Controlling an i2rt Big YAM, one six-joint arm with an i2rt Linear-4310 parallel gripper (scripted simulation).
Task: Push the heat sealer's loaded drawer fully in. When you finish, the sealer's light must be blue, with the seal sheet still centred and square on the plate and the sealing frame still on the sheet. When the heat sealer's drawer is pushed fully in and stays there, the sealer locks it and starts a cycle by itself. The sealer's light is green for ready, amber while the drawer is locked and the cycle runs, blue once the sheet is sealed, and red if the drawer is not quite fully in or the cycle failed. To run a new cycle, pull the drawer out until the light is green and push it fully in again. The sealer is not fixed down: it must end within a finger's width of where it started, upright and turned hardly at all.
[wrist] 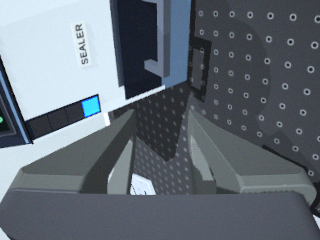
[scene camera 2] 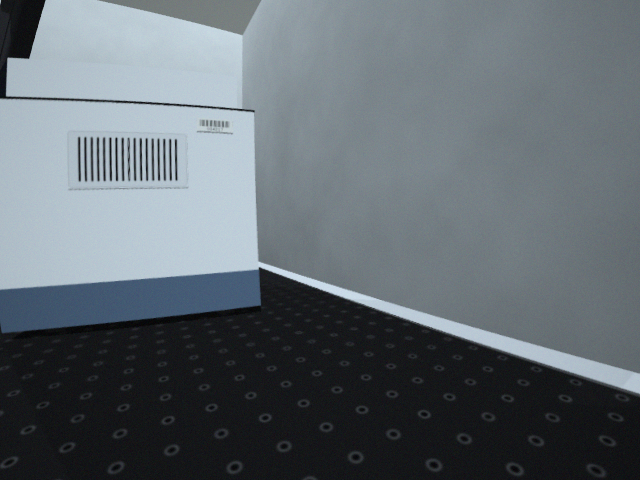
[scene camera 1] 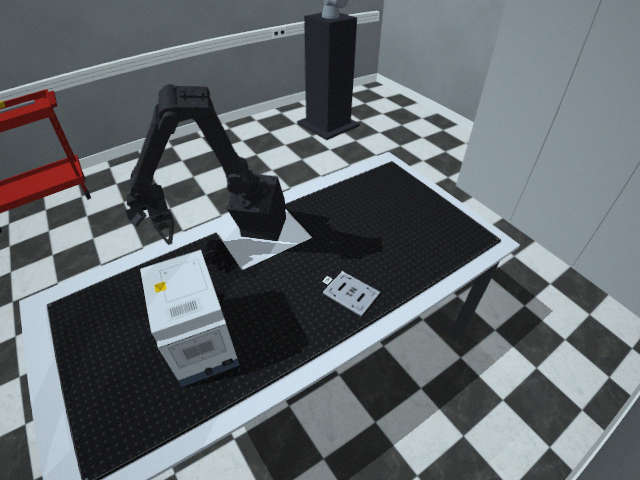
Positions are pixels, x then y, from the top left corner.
A heat sealer shows in the wrist view (pixel 67 71), in scene camera 2 (pixel 135 198) and in scene camera 1 (pixel 186 320).
